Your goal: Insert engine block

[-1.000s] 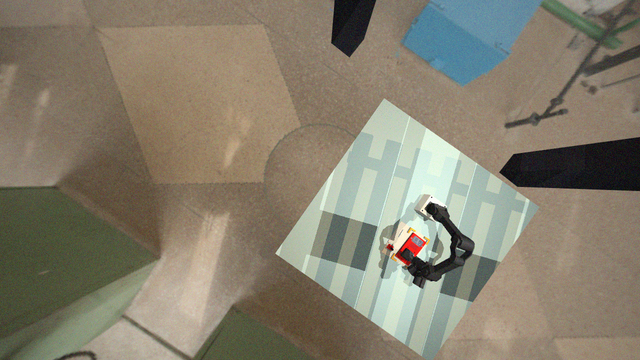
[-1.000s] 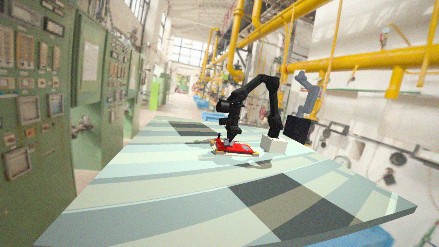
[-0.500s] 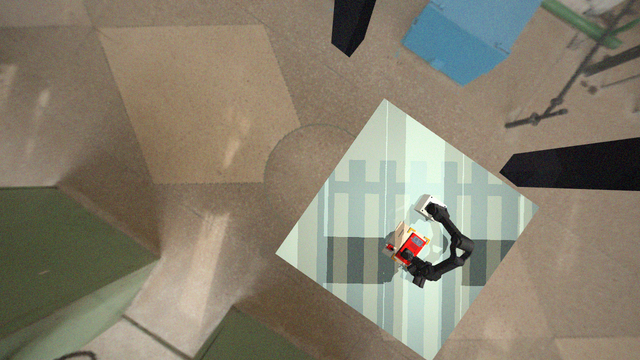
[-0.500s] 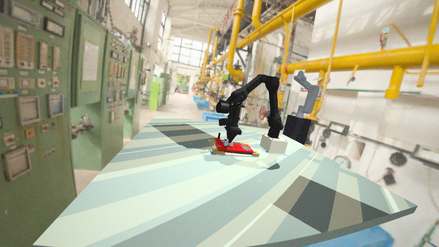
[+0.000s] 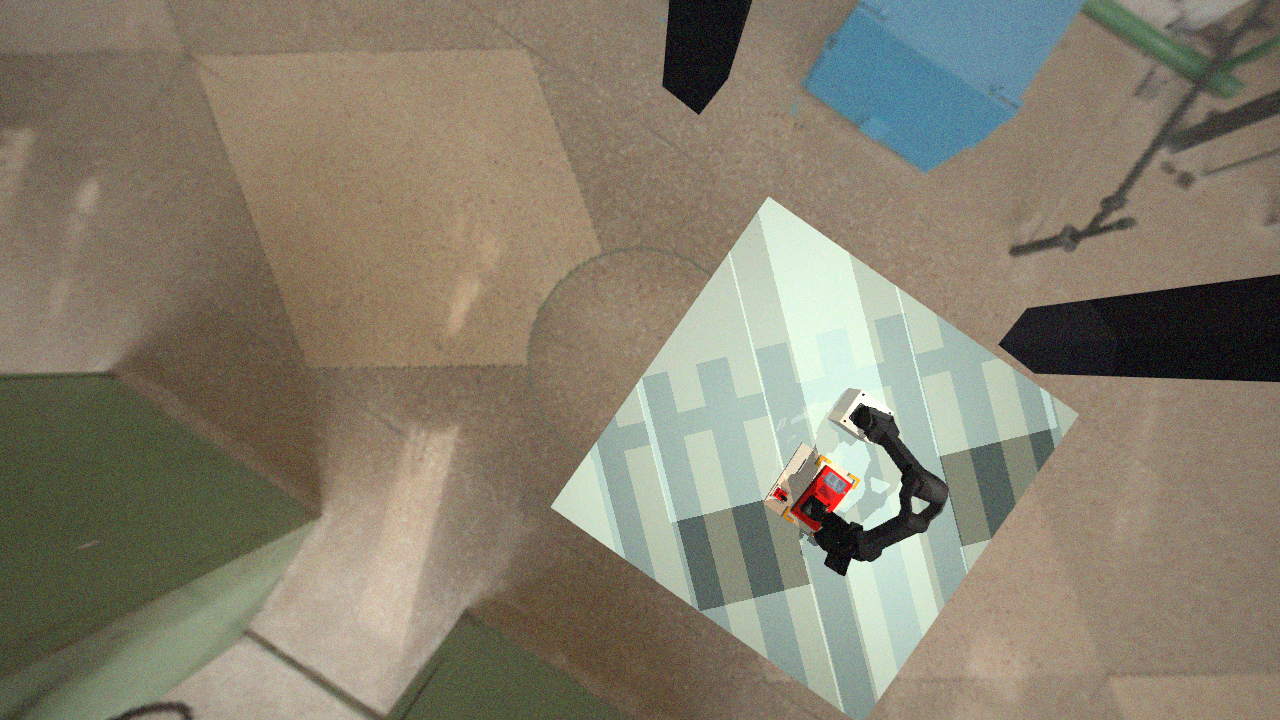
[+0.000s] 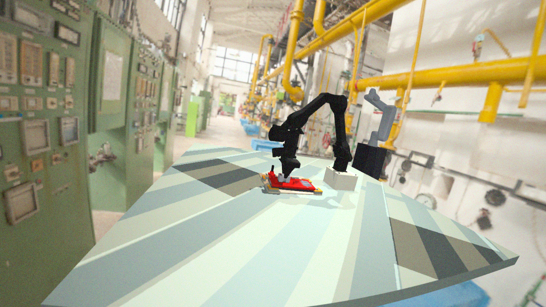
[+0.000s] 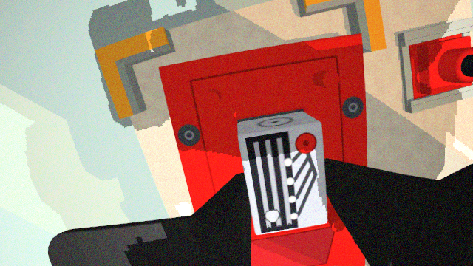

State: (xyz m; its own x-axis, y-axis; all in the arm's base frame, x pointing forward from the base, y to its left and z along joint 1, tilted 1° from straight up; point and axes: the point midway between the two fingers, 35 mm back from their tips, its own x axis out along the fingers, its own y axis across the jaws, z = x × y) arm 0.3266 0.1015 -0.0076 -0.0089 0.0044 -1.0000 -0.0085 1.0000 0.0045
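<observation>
The engine block is 10 mm below my gripper tip.
</observation>
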